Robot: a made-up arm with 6 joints.
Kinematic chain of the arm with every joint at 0, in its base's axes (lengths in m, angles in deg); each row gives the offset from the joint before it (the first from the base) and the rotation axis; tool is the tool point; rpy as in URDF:
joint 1: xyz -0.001 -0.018 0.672 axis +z
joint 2: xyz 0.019 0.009 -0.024 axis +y
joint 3: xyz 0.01 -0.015 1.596 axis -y
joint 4: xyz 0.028 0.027 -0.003 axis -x
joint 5: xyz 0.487 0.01 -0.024 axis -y
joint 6: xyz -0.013 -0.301 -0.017 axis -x
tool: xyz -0.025 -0.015 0.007 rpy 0 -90 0
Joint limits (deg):
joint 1: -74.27..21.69
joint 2: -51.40..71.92
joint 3: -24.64..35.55
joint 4: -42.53..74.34
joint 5: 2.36..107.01
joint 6: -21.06..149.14
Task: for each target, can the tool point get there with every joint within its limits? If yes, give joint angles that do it. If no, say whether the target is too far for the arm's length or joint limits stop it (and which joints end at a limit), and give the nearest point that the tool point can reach.
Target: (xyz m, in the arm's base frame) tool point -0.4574 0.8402 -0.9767
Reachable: no: joint limits stop it (at a limit: joint 1, joint 2, joint 3, joint 4, joint 5, joint 6) | nearest point 1.2129 0.3103 0.6228 | short by 2.373 m
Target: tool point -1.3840 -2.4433 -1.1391
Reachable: no: too far | nearest point 0.1624 -1.6734 0.6015 | short by 2.452 m
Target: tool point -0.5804 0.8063 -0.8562
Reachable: no: joint limits stop it (at a limit: joint 1, joint 2, joint 3, joint 4, joint 5, joint 6) | nearest point 1.2014 0.2795 0.6248 | short by 2.376 m
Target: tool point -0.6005 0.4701 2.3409
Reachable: yes | joints -55.95 -39.08 7.05 40.65 35.12 122.23
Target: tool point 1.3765 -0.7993 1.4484
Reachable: yes | joints -19.02 45.65 8.26 9.87 49.23 5.71
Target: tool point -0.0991 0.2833 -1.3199
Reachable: no: joint limits stop it (at a limit: joint 1, joint 2, joint 3, joint 4, joint 5, joint 6) | nearest point 1.2014 0.2795 0.6248 | short by 2.340 m
